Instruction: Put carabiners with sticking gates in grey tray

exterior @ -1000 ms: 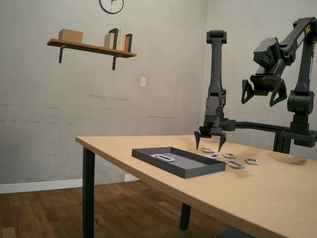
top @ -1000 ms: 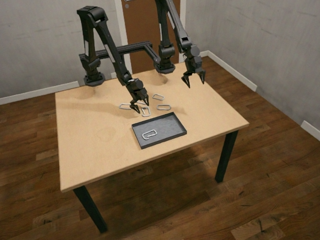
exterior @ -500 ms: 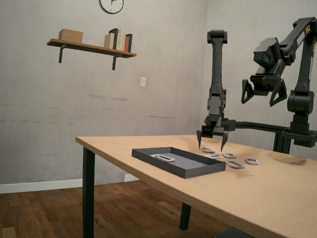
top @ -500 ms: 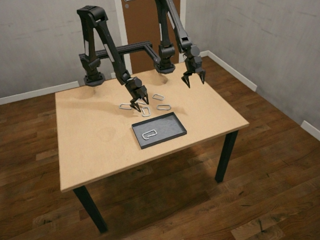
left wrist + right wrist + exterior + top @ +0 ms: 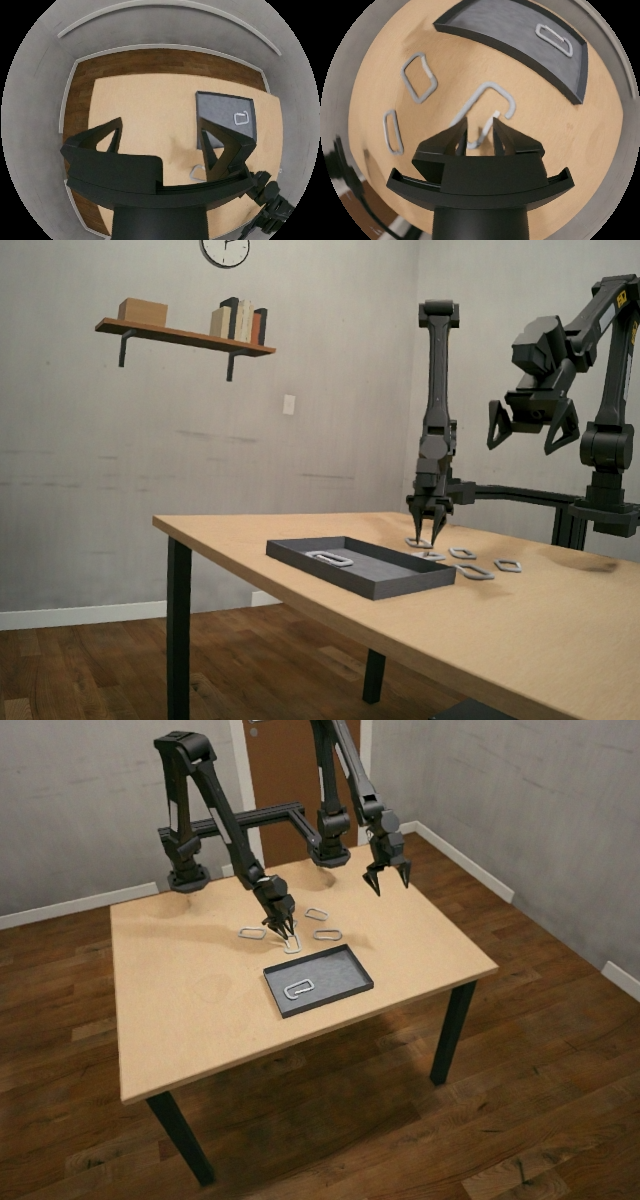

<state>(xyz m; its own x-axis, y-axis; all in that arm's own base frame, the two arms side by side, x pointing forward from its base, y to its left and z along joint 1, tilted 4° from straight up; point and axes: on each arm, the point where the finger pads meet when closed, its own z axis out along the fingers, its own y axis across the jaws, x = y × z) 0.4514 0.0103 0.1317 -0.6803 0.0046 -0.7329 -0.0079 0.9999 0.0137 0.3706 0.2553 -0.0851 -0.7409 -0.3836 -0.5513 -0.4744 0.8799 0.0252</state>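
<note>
Right now the grey tray is 21 cm ahead of my right hand, 5 cm to the left of it and 3 cm below it.
</note>
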